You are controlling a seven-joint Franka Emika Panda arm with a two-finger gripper.
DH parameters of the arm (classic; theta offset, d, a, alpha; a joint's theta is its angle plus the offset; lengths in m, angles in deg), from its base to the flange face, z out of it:
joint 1: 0 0.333 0 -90
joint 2: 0 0 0 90
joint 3: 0 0.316 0.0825 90
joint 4: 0 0 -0.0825 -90
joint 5: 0 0.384 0 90
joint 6: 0 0 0.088 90
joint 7: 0 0.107 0 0
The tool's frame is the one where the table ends.
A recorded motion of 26 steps. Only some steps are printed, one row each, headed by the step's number.
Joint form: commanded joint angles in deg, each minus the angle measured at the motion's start. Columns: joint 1, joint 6, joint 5, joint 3, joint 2, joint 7, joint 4.
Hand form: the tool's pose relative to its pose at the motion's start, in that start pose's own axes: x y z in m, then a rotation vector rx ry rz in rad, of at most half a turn. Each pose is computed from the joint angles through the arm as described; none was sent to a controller.
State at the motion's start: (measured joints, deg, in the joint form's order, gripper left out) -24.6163 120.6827 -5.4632 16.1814 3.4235 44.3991 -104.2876
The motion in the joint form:
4: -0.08 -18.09 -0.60 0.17 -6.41 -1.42 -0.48
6: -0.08 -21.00 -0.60 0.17 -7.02 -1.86 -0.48
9: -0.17 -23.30 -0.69 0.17 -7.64 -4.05 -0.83
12: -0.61 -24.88 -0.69 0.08 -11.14 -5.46 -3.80
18: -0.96 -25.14 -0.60 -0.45 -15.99 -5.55 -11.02
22: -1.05 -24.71 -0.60 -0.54 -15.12 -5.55 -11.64
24: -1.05 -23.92 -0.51 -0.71 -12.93 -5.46 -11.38
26: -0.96 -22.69 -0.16 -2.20 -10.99 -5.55 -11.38
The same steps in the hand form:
4: -0.0339 0.0300 -0.0381 -0.1825 -0.1269 -0.0248
6: -0.0391 0.0350 -0.0410 -0.2124 -0.1548 -0.0306
9: -0.0439 0.0406 -0.0420 -0.2374 -0.1823 -0.0661
12: -0.0570 0.0558 -0.0508 -0.2633 -0.1899 -0.0794
18: -0.0807 0.0829 -0.0396 -0.3116 -0.2155 -0.0650
22: -0.0798 0.0846 -0.0278 -0.3196 -0.2325 -0.0642
24: -0.0744 0.0827 -0.0111 -0.3218 -0.2546 -0.0631
26: -0.0633 0.0894 0.0055 -0.3153 -0.2761 -0.0420

